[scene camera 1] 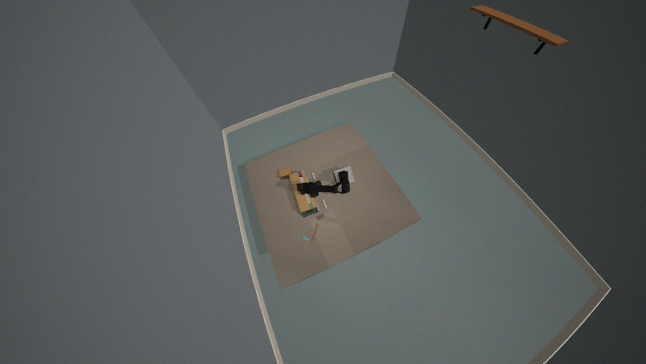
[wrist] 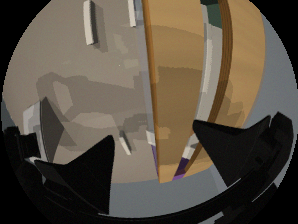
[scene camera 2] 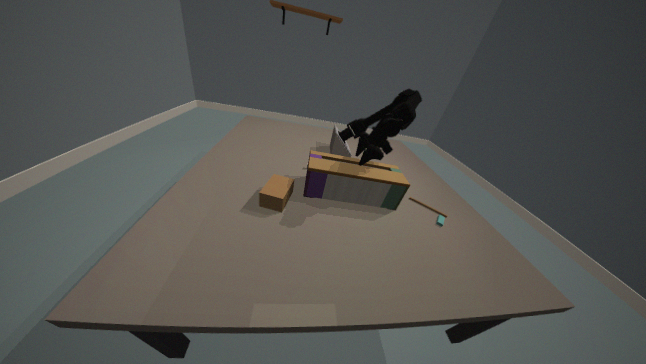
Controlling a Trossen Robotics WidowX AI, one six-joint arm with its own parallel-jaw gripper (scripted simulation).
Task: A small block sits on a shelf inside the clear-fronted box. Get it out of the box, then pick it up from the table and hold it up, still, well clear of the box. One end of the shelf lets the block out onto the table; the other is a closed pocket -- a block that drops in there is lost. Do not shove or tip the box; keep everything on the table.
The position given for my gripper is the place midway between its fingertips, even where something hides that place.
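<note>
My gripper (scene camera 2: pixel 357 160) is visible in scene camera 2, and the wrist view likewise shows the gripper (wrist: pixel 154 132).
</note>
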